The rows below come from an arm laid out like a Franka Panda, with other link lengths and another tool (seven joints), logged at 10 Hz.
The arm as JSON. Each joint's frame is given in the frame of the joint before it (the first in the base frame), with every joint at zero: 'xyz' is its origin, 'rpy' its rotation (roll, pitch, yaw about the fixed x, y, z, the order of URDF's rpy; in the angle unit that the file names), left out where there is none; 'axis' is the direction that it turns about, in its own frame. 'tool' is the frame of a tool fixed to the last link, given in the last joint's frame.
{
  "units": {
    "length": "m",
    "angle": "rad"
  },
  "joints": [
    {
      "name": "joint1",
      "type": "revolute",
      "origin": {
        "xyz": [
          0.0,
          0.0,
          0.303
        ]
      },
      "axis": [
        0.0,
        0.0,
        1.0
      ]
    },
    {
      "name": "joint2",
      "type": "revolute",
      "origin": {
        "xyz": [
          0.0,
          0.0,
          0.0
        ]
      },
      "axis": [
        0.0,
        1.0,
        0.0
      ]
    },
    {
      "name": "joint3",
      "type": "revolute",
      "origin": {
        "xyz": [
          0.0,
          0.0,
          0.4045
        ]
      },
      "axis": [
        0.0,
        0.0,
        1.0
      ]
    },
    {
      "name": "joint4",
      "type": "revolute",
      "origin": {
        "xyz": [
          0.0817,
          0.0,
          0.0
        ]
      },
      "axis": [
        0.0,
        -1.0,
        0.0
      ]
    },
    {
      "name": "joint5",
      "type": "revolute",
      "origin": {
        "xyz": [
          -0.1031,
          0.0,
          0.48
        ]
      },
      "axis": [
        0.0,
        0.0,
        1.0
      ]
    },
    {
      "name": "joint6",
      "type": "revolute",
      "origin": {
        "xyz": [
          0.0,
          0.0,
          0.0
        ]
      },
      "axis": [
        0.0,
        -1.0,
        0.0
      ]
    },
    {
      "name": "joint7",
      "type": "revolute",
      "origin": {
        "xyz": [
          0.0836,
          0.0,
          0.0
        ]
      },
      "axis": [
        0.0,
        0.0,
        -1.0
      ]
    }
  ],
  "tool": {
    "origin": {
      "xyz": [
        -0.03,
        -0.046,
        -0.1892
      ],
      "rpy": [
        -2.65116,
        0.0,
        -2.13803
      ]
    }
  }
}
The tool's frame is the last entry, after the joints.
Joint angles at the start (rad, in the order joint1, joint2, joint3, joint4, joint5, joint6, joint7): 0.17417, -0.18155, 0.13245, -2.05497, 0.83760, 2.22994, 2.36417
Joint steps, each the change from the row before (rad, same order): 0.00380, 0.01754, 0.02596, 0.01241, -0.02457, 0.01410, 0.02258; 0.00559, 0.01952, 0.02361, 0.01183, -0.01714, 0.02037, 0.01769; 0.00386, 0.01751, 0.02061, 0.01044, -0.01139, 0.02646, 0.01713; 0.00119, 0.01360, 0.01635, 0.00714, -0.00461, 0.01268, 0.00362; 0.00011, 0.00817, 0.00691, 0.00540, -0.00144, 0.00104, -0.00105; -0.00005, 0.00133, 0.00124, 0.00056, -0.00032, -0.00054, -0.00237; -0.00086, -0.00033, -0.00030, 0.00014, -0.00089, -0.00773, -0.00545
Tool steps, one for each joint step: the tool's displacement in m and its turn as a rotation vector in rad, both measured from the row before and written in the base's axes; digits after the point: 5 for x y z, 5 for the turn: -0.00031, 0.01788, -0.00510, -0.02055, 0.00228, 0.01145; 0.00076, 0.01745, -0.00528, -0.01375, -0.00156, 0.00818; 0.00231, 0.01431, -0.00353, -0.00690, -0.00569, -0.00165; 0.00020, 0.01094, -0.00381, -0.00402, -0.00250, 0.00822; 0.00024, 0.00498, -0.00204, -0.00152, 0.00093, 0.00767; -0.00026, 0.00086, -0.00066, -0.00099, -0.00047, 0.00338; -0.00123, -0.00025, -0.00061, -0.00241, 0.00157, 0.00812
